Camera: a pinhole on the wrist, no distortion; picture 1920 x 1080 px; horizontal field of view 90.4 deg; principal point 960.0 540.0 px. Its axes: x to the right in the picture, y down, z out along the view. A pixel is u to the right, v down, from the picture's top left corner.
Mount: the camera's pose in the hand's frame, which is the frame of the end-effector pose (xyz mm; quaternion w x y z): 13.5 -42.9 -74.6 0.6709 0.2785 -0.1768 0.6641
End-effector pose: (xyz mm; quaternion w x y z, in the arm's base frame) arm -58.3 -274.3 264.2 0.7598 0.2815 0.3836 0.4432
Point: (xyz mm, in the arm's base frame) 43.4 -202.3 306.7
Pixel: outside the picture
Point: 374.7 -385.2 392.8
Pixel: 1426.3 734.3
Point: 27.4 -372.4 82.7
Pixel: 266.7 714.8
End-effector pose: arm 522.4 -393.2 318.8 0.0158 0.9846 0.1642 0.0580
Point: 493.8 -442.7 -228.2
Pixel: 1859.7 976.3
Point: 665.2 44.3 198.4
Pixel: 662.5 42.9
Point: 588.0 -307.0 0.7
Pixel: 1574.3 583.5
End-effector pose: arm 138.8 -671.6 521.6 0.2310 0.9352 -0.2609 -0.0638
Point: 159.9 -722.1 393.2
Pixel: 1781.6 525.3
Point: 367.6 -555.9 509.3
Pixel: outside the picture
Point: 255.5 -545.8 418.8
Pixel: 569.1 522.3
